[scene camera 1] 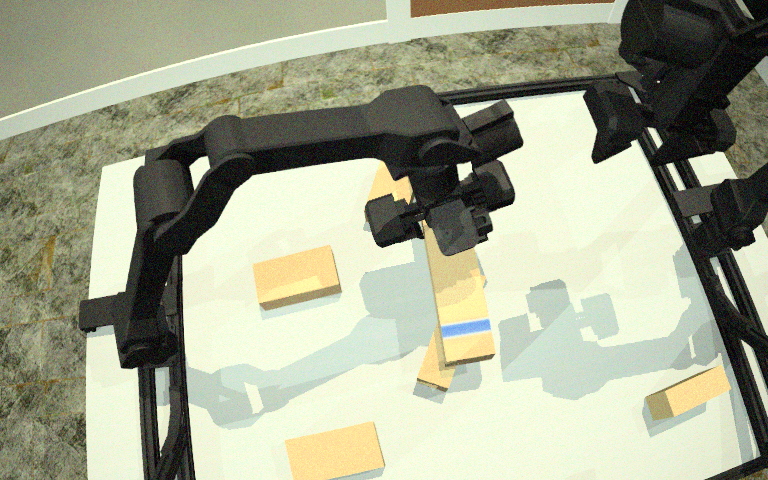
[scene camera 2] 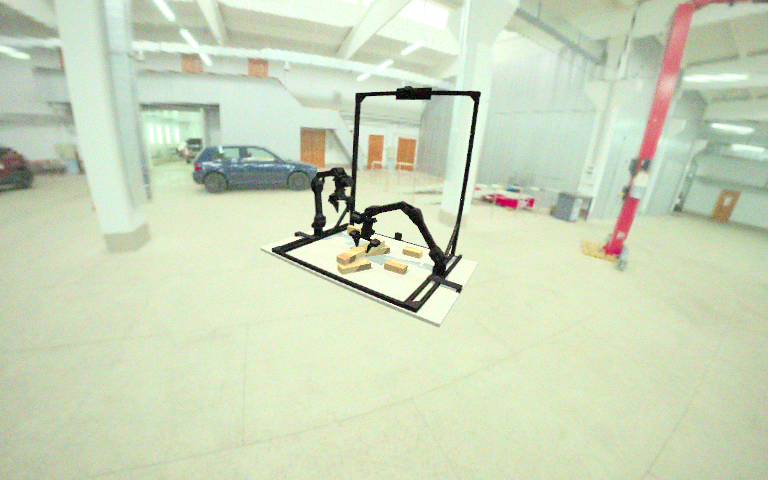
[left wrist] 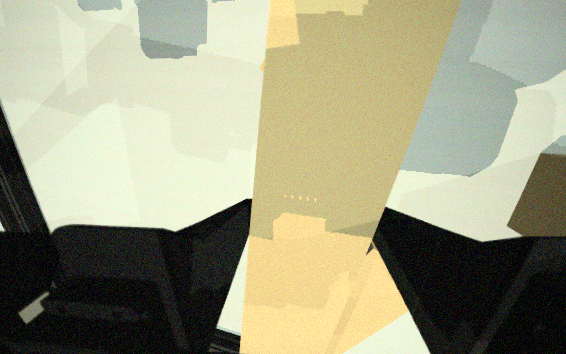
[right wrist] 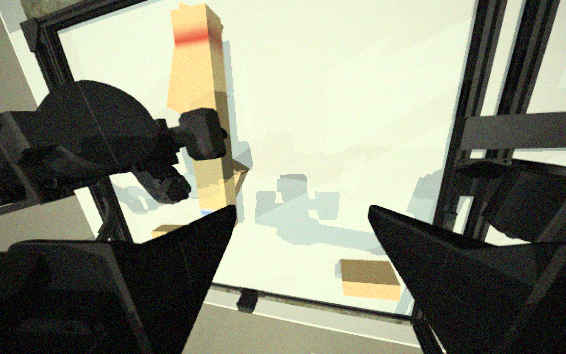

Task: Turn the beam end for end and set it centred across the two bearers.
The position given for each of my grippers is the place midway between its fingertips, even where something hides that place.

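Observation:
There's a long beam [scene camera 1: 465, 331], which you'd also find in the left wrist view [left wrist: 341, 96] and in the right wrist view [right wrist: 198, 38], and it's my left gripper [scene camera 1: 446, 228] that grips it. That left gripper is in the left wrist view [left wrist: 308, 206] too, and in the right wrist view [right wrist: 211, 136]. As for my right gripper [scene camera 1: 624, 162], it's open and holds nothing, and the right wrist view [right wrist: 301, 211] has it as well.

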